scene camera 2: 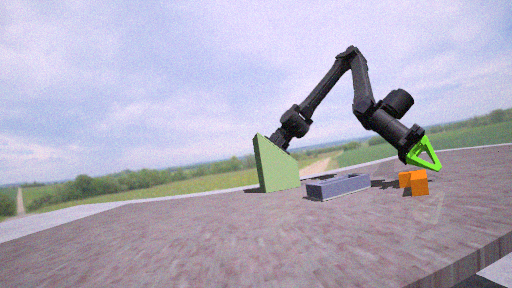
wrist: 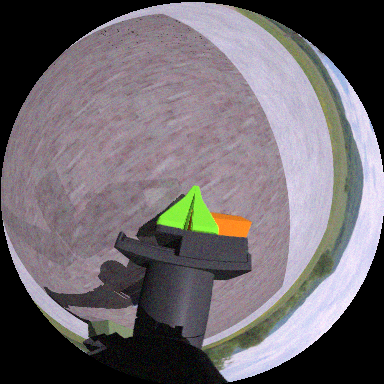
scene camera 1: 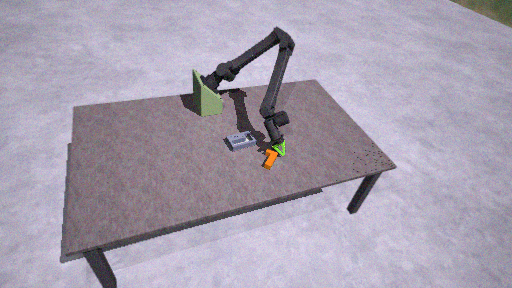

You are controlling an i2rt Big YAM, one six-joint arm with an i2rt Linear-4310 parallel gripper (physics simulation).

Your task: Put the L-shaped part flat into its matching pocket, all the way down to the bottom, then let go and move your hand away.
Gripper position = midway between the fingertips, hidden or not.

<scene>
My gripper [scene camera 2: 439, 169] is shut and holds nothing. Also in view: an orange L-shaped part [wrist: 233, 225].
My gripper shows as well in the wrist view [wrist: 194, 188].
</scene>
